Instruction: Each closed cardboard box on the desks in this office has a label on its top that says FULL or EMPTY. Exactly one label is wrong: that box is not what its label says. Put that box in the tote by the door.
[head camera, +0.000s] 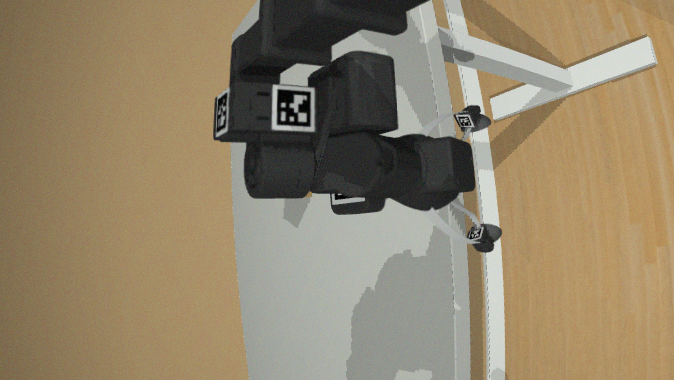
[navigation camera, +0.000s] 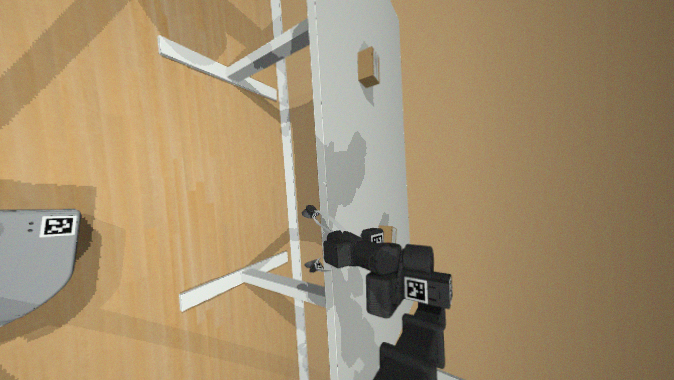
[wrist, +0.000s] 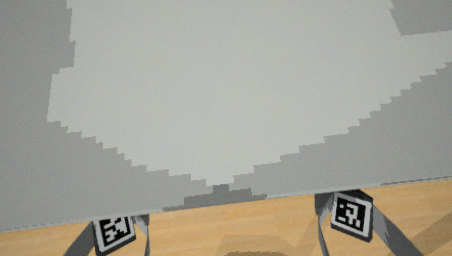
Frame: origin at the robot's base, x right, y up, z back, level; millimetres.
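Seen in the pictures: gripper, fingertip midpoint: (head camera: 486, 178) (navigation camera: 307, 237).
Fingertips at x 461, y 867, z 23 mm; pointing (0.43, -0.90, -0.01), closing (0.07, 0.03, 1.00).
Note:
A point is followed by its place in that frame.
A small closed cardboard box (navigation camera: 368, 66) {x 598, y 987, z -499 mm} sits on the white desk (head camera: 300, 310) {x 820, y 950, z -188 mm} (navigation camera: 387, 165) {x 873, y 950, z -237 mm} (wrist: 225, 75) {x 506, y 950, z 17 mm}, in the upper part of the navigation view. A second cardboard box (navigation camera: 389, 233) {x 759, y 993, z 34 mm} shows partly in that view, mostly hidden behind my wrist. No FULL or EMPTY label can be read on either. My gripper (head camera: 478, 178) {x 461, y 867, z 23 mm} (navigation camera: 312, 239) {x 461, y 867, z 23 mm} (wrist: 230, 181) {x 461, y 867, z 23 mm} is open with nothing between its fingertips. Its fingertips are spread at the desk's long edge, with floor showing between them in the wrist view. The tote does not show in these views.
A brown wall (head camera: 110, 190) {x 1253, y 1269, z 32 mm} (navigation camera: 530, 175) {x 1220, y 1452, z -200 mm} runs along the desk's far side. White desk legs (head camera: 610, 72) {x 680, y 26, z 367 mm} (navigation camera: 215, 290) {x 682, y 25, z 403 mm} stand on the wooden floor (head camera: 590, 250) {x 806, y 0, z -161 mm} (navigation camera: 165, 150) {x 422, y 0, z -329 mm}. My grey base (navigation camera: 30, 270) {x 94, y 160, z 123 mm} is at the left of the navigation view. Shadows of my arm fall across the desk.

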